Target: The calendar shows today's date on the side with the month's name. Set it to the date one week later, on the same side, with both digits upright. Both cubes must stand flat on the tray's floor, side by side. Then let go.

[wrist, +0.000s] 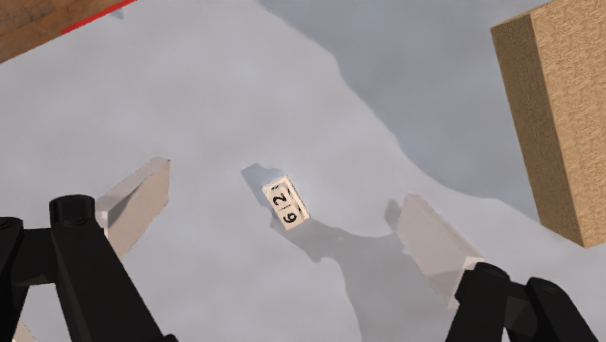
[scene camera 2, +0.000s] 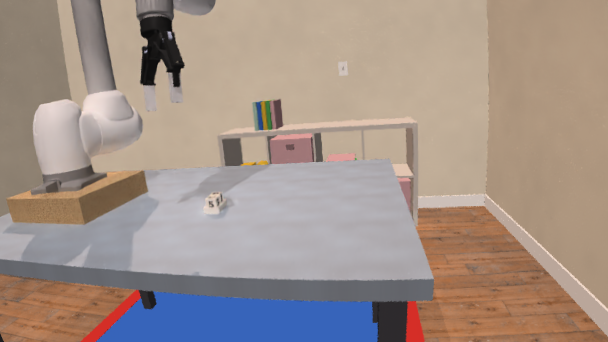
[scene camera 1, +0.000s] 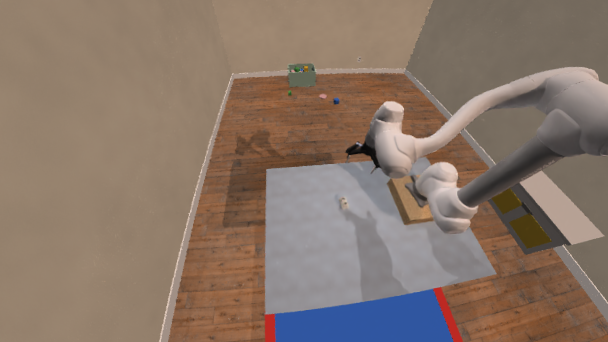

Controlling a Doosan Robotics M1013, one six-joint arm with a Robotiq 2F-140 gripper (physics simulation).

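Observation:
The calendar's small off-white tray [scene camera 2: 214, 211] [wrist: 300, 200] stands on the grey table [scene camera 1: 300, 250] [scene camera 2: 300, 245] [wrist: 200, 100], with two cubes side by side in it. In the wrist view, the top of one cube [wrist: 279, 198] reads 2 and the top of the other cube [wrist: 290, 218] reads 6 or 9. In scene view 2 a 5 shows on a side face; the digit beside it is too small to read surely. The month's name cannot be read. My gripper [scene camera 1: 361, 165] [scene camera 2: 163, 102] [wrist: 289, 197] is open and empty, high above the table, with the calendar between its fingers in the wrist view.
The arm's wooden base block [scene camera 1: 412, 211] [scene camera 2: 45, 209] [wrist: 575, 125] stands on the table, to the right of the calendar in the wrist view. A low shelf unit [scene camera 2: 320, 129] with books stands behind the table. A green toy bin [scene camera 1: 302, 80] stands by the far wall.

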